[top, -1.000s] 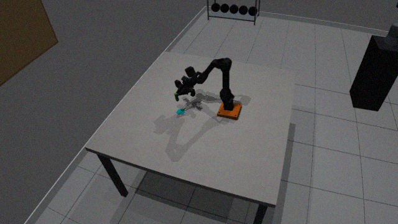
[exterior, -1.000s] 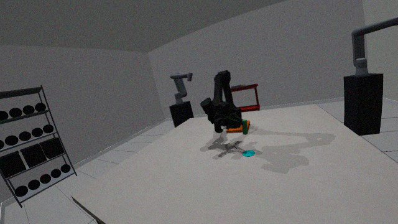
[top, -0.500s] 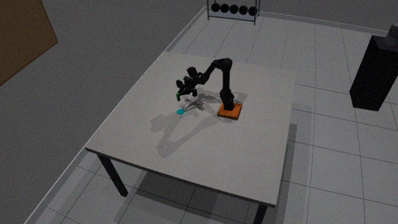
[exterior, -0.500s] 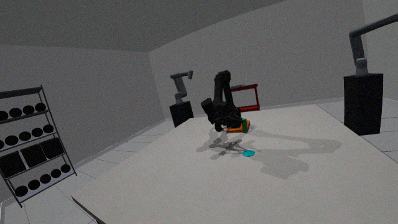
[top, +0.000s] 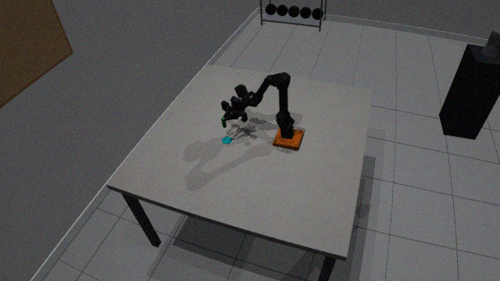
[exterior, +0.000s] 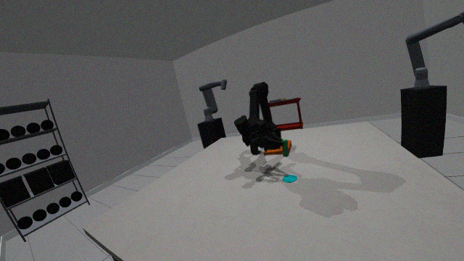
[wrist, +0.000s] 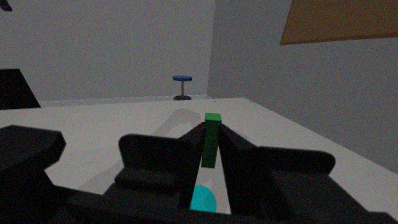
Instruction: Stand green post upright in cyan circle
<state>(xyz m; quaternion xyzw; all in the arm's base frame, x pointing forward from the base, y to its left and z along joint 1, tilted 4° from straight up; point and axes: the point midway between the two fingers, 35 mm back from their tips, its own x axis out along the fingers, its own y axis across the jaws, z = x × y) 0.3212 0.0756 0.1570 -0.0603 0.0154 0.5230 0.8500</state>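
Right now my gripper tip is 160 mm above the cyan circle. The rest, counted from my gripper tip: green post 20 mm below.
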